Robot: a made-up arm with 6 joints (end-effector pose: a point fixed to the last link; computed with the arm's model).
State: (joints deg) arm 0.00 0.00 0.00 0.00 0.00 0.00
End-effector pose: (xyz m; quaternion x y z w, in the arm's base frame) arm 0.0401 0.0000 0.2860 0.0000 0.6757 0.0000 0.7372
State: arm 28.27 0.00 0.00 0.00 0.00 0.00
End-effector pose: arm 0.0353 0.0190 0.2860 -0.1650 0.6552 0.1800 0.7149
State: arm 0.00 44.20 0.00 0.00 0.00 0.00
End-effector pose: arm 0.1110 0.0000 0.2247 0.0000 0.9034 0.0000 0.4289
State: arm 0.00 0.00 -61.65 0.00 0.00 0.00
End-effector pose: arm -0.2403 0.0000 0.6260 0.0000 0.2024 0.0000 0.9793
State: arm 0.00 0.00 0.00 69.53 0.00 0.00
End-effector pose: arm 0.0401 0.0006 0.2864 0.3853 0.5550 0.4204 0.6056
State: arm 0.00 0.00 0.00 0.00 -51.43 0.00
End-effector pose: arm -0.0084 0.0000 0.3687 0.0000 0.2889 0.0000 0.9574
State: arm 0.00 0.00 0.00 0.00 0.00 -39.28
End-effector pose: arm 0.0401 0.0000 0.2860 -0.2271 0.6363 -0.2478 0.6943
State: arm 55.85 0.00 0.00 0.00 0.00 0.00
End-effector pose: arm 0.0225 0.0332 0.2860 -0.3164 0.5970 0.3453 0.6514
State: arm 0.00 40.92 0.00 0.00 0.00 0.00
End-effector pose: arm 0.1076 0.0000 0.2309 0.0000 0.8907 0.0000 0.4545
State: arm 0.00 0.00 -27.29 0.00 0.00 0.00
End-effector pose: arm -0.0370 0.0000 0.4737 0.0000 0.4827 0.0000 0.8758
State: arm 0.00 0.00 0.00 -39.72 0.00 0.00
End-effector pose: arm 0.0401 -0.0004 0.2862 -0.2295 0.6355 -0.2505 0.6934
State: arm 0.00 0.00 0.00 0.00 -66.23 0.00
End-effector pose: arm -0.0338 0.0000 0.3814 0.0000 0.1632 0.0000 0.9866
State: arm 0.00 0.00 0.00 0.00 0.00 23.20
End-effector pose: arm 0.0401 0.0000 0.2860 0.1359 0.6619 0.1482 0.7222
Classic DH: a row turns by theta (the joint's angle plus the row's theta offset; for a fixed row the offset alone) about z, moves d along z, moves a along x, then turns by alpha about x. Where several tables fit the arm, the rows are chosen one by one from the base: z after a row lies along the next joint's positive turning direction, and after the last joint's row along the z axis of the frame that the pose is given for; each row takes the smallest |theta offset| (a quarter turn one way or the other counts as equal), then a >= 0, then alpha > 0; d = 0 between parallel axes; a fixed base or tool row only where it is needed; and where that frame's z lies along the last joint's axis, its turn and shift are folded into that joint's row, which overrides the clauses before.
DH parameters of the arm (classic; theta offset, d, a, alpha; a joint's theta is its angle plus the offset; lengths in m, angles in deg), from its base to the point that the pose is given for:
joint 1: 0 0.168 0 -90
joint 2: 7.84 0 -0.3886 0
joint 3: 77.17 0 -0.0284 90
joint 4: 0 0.3187 0 -90
joint 5: 0 0 0.0006 90
joint 6: 0 0.1104 0 0

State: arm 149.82 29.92 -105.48 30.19 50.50 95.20
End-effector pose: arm 0.1500 -0.1370 0.7817 0.3024 -0.3867 -0.5742 0.6552
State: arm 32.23 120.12 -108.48 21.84 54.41 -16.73
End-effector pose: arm 0.5003 0.3550 0.3752 -0.3318 0.8936 0.2082 0.2193
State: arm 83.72 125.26 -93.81 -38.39 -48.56 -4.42
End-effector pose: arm 0.0211 0.6597 0.3602 -0.6011 0.1522 0.4669 0.6305
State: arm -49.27 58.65 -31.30 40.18 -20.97 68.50
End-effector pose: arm 0.1489 -0.2114 0.4176 0.7384 0.0773 0.2437 0.6240
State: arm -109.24 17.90 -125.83 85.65 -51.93 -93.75
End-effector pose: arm 0.0942 0.5317 0.6798 0.1086 -0.4646 -0.7019 0.5288
